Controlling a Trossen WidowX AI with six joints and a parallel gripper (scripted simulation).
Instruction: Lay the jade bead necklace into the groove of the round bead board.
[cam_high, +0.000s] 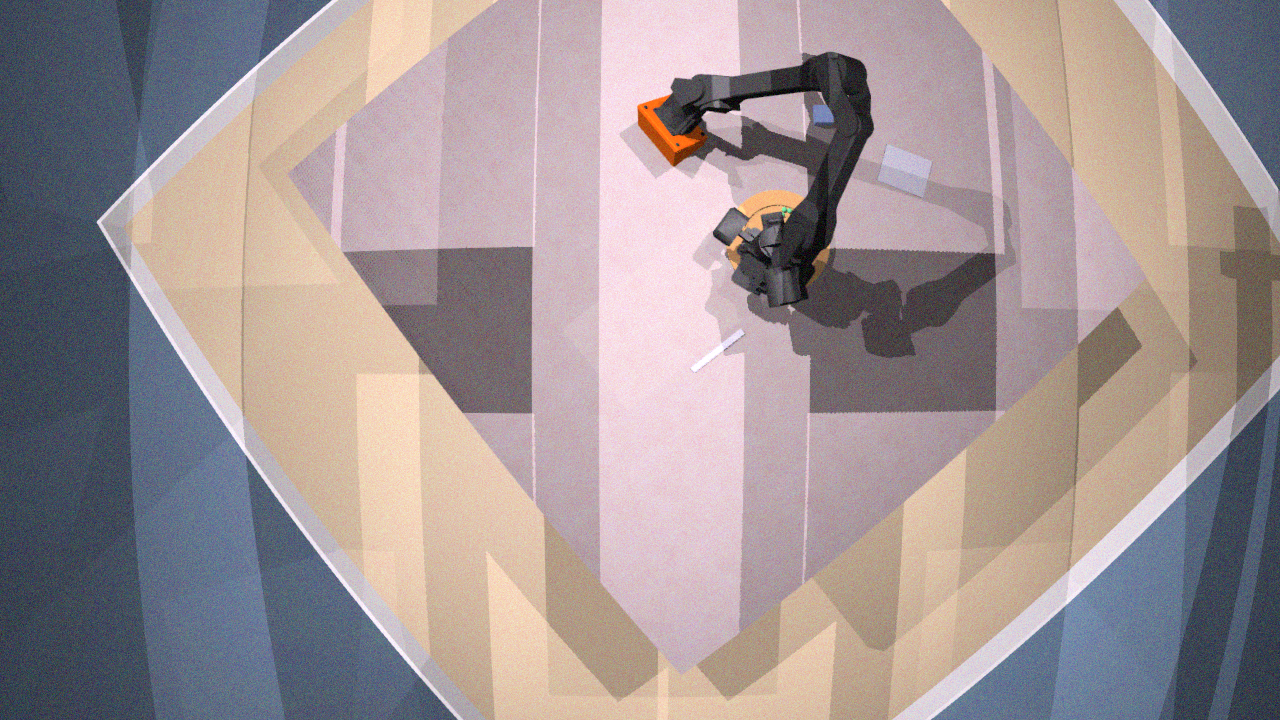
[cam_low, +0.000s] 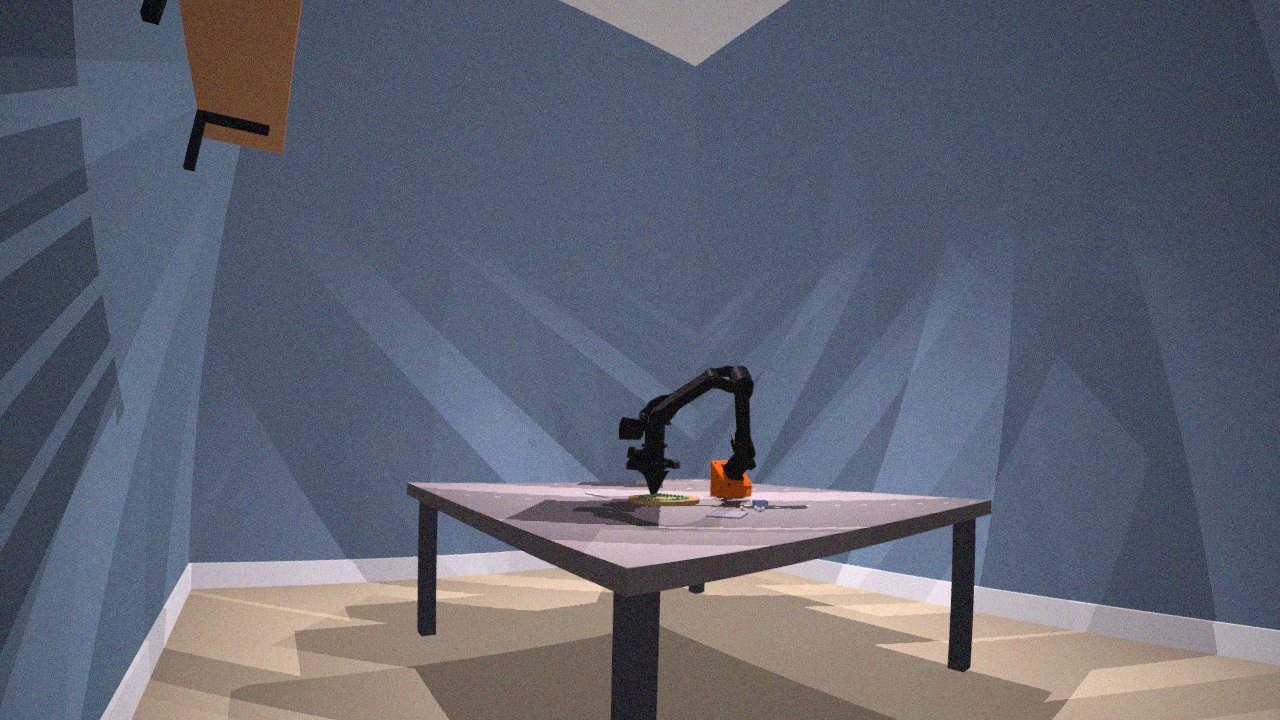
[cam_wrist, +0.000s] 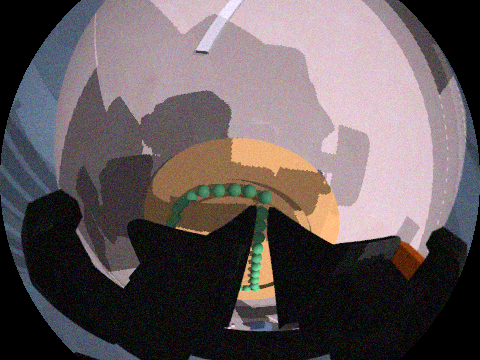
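Now: the round tan bead board 5 cm to the left of my gripper tip and 1 cm below it. Also, from my gripper tip: white strip 16 cm to the right, 10 cm ahead, 1 cm below; pale square sheet 36 cm to the left, 2 cm below, 2 cm ahead; blue cube 28 cm to the left, 16 cm behind, 1 cm below.
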